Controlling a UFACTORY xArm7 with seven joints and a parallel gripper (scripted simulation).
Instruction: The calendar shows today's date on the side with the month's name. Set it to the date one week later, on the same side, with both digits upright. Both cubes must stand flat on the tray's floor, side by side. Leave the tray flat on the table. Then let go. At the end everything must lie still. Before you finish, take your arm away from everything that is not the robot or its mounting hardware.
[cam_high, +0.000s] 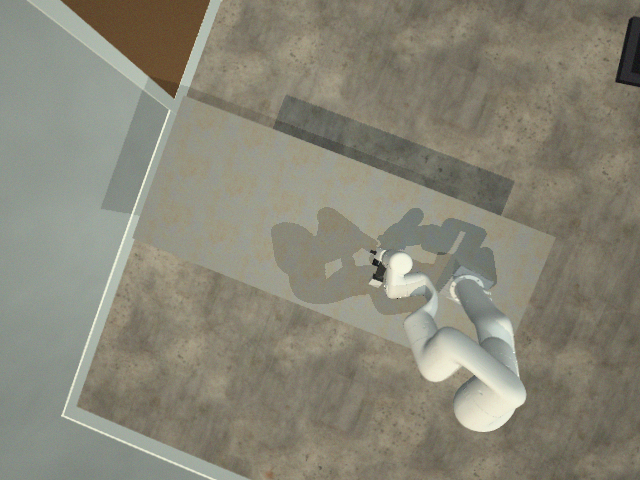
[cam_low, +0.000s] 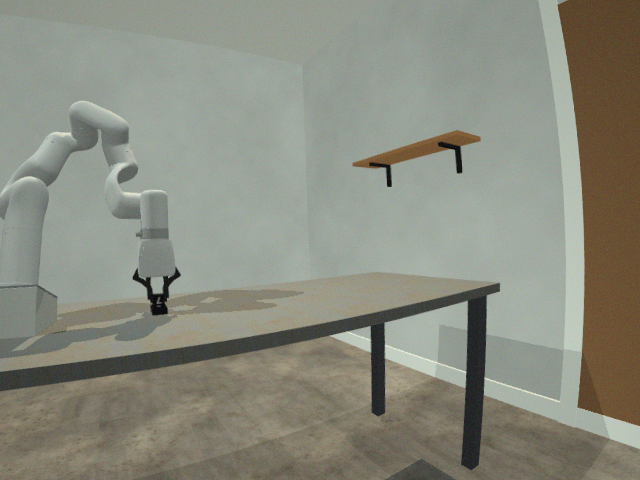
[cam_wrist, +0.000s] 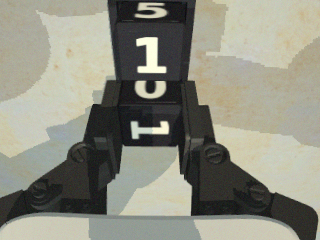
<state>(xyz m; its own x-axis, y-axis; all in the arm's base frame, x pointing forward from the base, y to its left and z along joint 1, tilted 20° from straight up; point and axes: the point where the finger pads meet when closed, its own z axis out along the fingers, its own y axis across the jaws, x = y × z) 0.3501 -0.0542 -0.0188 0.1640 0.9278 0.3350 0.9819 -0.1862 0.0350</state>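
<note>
Now: the black calendar tray 4 cm below my hand and 2 cm to the left of it.
</note>
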